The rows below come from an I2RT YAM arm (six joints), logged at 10 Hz.
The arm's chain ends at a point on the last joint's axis. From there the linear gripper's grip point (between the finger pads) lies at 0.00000 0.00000 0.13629 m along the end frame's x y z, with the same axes.
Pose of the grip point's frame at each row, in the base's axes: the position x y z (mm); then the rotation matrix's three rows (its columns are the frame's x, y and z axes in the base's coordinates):
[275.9, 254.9, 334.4], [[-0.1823, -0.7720, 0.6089], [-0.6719, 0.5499, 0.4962], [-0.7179, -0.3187, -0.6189]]
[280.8, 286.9, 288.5], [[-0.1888, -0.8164, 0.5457], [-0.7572, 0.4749, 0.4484], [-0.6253, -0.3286, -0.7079]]
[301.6, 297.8, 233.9], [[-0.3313, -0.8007, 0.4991], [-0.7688, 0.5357, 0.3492], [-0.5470, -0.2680, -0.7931]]
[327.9, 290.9, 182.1], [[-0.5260, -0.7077, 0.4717], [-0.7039, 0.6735, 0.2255], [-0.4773, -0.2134, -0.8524]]
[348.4, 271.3, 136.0], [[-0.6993, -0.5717, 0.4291], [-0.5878, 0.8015, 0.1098], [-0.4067, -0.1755, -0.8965]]
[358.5, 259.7, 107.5], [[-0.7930, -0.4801, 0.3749], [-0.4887, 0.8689, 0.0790], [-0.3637, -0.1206, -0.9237]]
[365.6, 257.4, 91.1], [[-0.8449, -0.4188, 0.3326], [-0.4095, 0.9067, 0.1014], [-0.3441, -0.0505, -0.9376]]
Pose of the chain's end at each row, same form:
[192.9, 187.3, 418.7], [[-0.1823, -0.7720, 0.6089], [-0.6719, 0.5499, 0.4962], [-0.7179, -0.3187, -0.6189]]
[206.4, 225.8, 385.0], [[-0.1888, -0.8164, 0.5457], [-0.7572, 0.4749, 0.4484], [-0.6253, -0.3286, -0.7079]]
[233.6, 250.2, 342.0], [[-0.3313, -0.8007, 0.4991], [-0.7688, 0.5357, 0.3492], [-0.5470, -0.2680, -0.7931]]
[263.6, 260.2, 298.3], [[-0.5260, -0.7077, 0.4717], [-0.7039, 0.6735, 0.2255], [-0.4773, -0.2134, -0.8524]]
[289.9, 256.3, 258.2], [[-0.6993, -0.5717, 0.4291], [-0.5878, 0.8015, 0.1098], [-0.4067, -0.1755, -0.8965]]
[307.4, 248.9, 233.4], [[-0.7930, -0.4801, 0.3749], [-0.4887, 0.8689, 0.0790], [-0.3637, -0.1206, -0.9237]]
[320.3, 243.6, 218.9], [[-0.8449, -0.4188, 0.3326], [-0.4095, 0.9067, 0.1014], [-0.3441, -0.0505, -0.9376]]

